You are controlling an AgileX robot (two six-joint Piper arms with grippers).
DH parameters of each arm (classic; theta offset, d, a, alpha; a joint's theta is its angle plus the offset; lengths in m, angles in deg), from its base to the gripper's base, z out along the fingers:
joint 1: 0 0.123 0 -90
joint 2: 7.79 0 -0.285 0
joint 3: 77.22 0 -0.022 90
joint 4: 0 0.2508 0 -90
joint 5: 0 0 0.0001 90
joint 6: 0 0.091 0 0
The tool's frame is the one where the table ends.
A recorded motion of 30 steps. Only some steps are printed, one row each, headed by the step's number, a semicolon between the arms.
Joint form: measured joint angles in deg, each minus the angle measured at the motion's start. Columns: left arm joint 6, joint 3, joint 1, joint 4, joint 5, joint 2; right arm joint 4, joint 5, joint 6, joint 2, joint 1, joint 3.
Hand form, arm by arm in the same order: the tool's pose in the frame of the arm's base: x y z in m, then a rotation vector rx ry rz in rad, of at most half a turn. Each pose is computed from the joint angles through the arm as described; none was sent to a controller.
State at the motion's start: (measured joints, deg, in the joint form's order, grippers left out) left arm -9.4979 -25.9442 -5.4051 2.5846 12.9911 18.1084; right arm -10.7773 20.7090 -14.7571 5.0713 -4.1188 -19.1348
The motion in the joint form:
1: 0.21 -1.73 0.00 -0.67 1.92 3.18; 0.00 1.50 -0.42 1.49 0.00 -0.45
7: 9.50 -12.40 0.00 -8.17 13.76 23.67; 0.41 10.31 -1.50 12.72 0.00 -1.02
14: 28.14 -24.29 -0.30 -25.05 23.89 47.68; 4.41 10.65 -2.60 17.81 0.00 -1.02
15: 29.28 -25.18 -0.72 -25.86 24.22 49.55; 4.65 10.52 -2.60 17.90 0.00 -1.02
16: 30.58 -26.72 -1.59 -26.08 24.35 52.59; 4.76 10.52 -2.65 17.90 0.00 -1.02
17: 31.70 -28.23 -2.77 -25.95 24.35 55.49; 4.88 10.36 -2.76 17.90 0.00 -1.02
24: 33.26 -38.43 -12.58 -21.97 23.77 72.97; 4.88 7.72 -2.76 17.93 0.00 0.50
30: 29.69 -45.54 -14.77 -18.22 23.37 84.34; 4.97 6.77 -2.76 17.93 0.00 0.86
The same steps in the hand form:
1: 0.0830 -0.0071 0.3268 -0.0356 1.6345 -0.1649; 0.0456 -0.0097 0.2859 -0.2486 1.6379 -0.4481
7: 0.1465 -0.0179 0.3301 0.0353 2.0115 -0.1598; 0.0713 -0.0136 0.2641 -0.3049 1.9759 -0.4226
14: 0.2290 -0.0439 0.3090 0.2365 2.3453 -0.3186; 0.0835 -0.0113 0.2562 -0.3046 2.0712 -0.3461
15: 0.2356 -0.0472 0.3061 0.2596 2.3619 -0.3309; 0.0838 -0.0111 0.2563 -0.3023 2.0706 -0.3417
16: 0.2468 -0.0525 0.3014 0.3012 2.3839 -0.3343; 0.0838 -0.0110 0.2562 -0.3021 2.0706 -0.3402
17: 0.2573 -0.0591 0.2964 0.3501 2.4019 -0.3343; 0.0839 -0.0109 0.2565 -0.3027 2.0677 -0.3394
24: 0.3118 -0.1203 0.2575 0.6516 2.4818 -0.3226; 0.0856 -0.0106 0.2513 -0.3041 2.0481 -0.3397
30: 0.3486 -0.1436 0.2215 0.6858 2.5575 -0.2864; 0.0862 -0.0105 0.2506 -0.3030 2.0378 -0.3387

